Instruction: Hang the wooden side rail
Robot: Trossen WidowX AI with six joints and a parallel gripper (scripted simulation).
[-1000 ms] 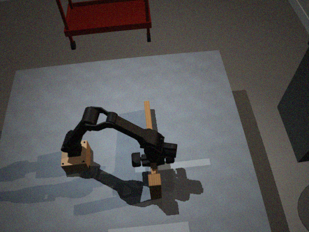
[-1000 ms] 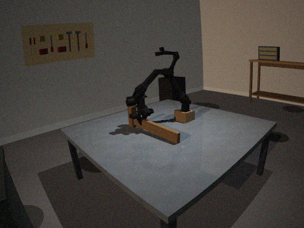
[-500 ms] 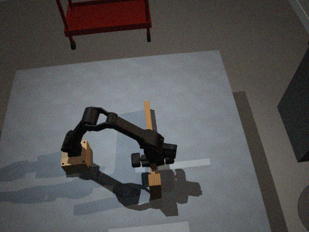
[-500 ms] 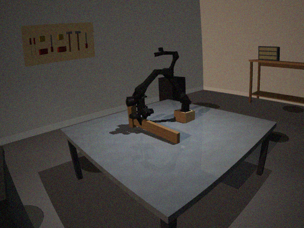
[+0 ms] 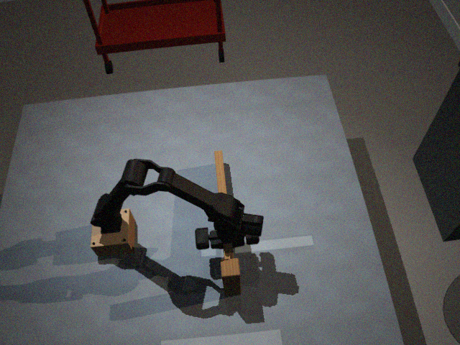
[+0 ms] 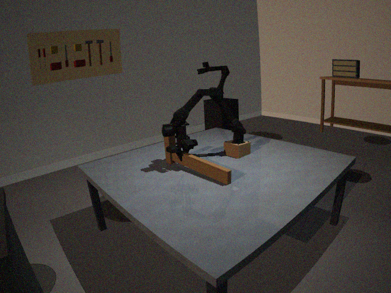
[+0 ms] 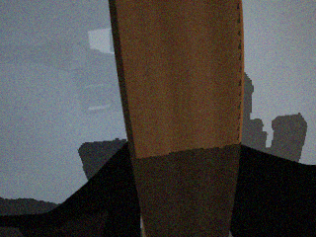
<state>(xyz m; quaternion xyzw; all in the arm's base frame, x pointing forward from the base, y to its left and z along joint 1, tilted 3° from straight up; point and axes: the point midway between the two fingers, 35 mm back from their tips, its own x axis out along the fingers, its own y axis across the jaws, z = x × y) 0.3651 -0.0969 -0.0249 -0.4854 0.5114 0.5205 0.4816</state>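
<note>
Now: the headboard post 12 cm to the right of my gripper tip and 4 cm above it.
</note>
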